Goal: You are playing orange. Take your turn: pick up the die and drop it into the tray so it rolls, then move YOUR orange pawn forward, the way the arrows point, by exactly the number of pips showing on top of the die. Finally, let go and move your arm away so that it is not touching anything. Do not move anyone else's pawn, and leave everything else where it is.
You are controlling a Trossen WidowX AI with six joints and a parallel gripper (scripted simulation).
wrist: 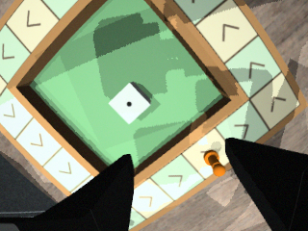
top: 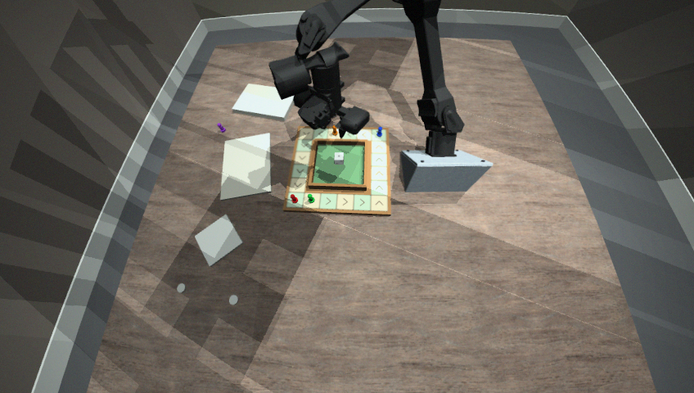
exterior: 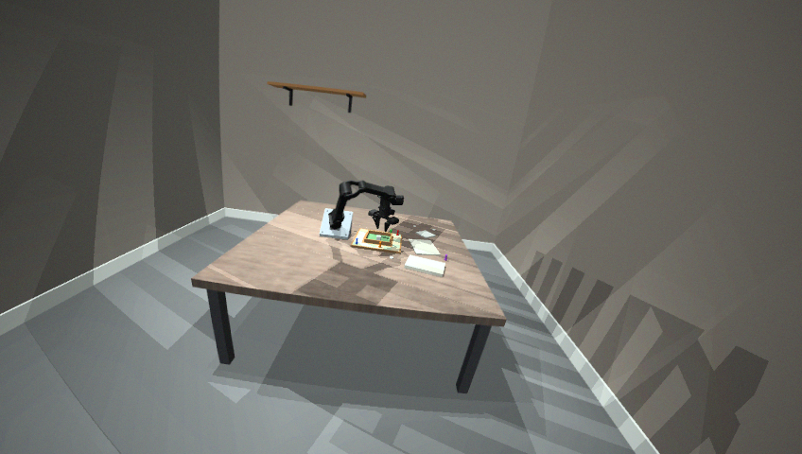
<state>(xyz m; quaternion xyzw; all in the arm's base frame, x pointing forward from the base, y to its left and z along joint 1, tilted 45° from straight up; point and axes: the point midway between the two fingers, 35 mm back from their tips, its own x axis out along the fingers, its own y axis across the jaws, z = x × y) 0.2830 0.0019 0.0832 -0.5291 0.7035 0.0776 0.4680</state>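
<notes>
The orange pawn is 60 mm to the right of my gripper tip and 60 mm below it. Also, from my gripper tip: green pawn (160 mm to the left, 60 mm below, 60 mm ahead); blue pawn (130 mm behind, 60 mm to the right, 60 mm below); white die (70 mm below, 40 mm to the left, 10 mm behind).
</notes>
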